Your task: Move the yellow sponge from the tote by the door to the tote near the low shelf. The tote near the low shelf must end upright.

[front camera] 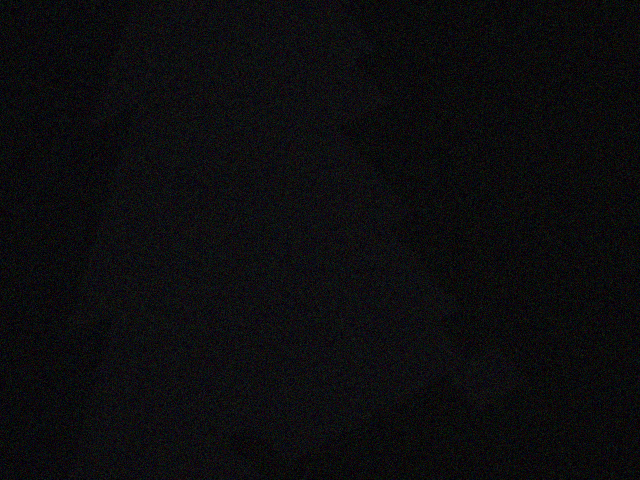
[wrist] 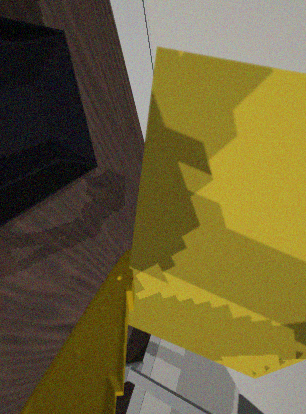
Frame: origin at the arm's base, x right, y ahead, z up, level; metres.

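Where they show: end effector, tool point: (wrist: 140, 260).
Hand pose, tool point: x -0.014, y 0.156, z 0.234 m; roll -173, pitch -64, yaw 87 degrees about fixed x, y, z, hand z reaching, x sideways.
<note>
Each offset is from my tool point to the centre of the thing. "spot": to the spot under its first point. Level surfaces: height alone.
The yellow sponge {dx -0.006, dy +0.017, dz +0.030 m} (wrist: 240, 200) fills the right of the wrist view, with shadows across its face. My gripper (wrist: 210, 285) is shut on it. One yellow jaw presses at the sponge's lower left edge; the other jaw is hidden or outside the picture. A dark, nearly black tote {spot: dx -0.053, dy +0.227, dz -0.316 m} (wrist: 40, 100) shows in part at the left, resting on a brown wooden surface. The held sponge appears to the right of this tote, not over its opening. I cannot tell which of the two totes it is. The front camera view is almost black, and nothing in it can be made out.
The brown wood-grained surface {dz -0.324 m} (wrist: 45, 265) has an edge running up beside the sponge. Past it lies a pale grey floor (wrist: 225, 25) with a thin dark line. Grey and white blocky parts {spot: dx +1.719, dy +0.578, dz +0.076 m} (wrist: 195, 370) show below the sponge.
</note>
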